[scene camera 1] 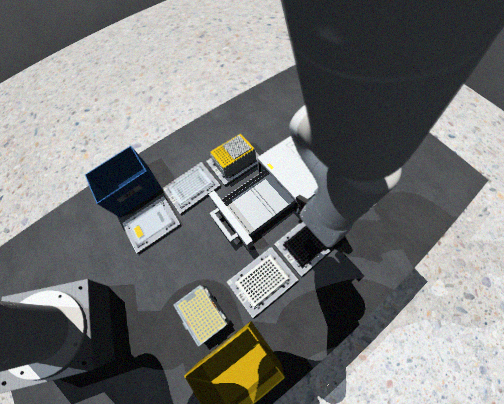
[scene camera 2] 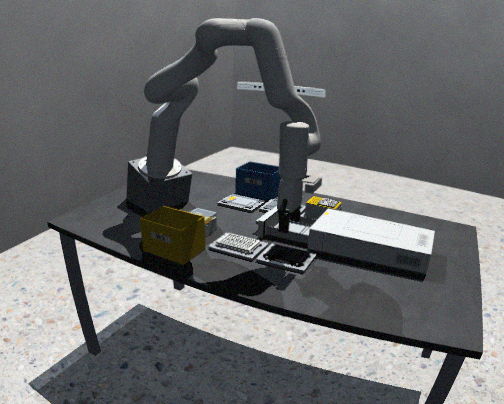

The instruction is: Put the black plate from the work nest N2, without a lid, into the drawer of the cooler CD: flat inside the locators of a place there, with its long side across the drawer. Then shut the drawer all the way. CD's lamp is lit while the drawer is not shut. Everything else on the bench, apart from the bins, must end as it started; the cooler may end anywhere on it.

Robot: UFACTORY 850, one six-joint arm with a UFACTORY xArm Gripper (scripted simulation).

Scene:
my gripper: scene camera 1; scene camera 2
blue bin: scene camera 1; scene camera 2
same spot on my gripper: [scene camera 1: 343,245] = [scene camera 2: 281,204]
same spot on blue bin: [scene camera 1: 131,184] = [scene camera 2: 259,175]

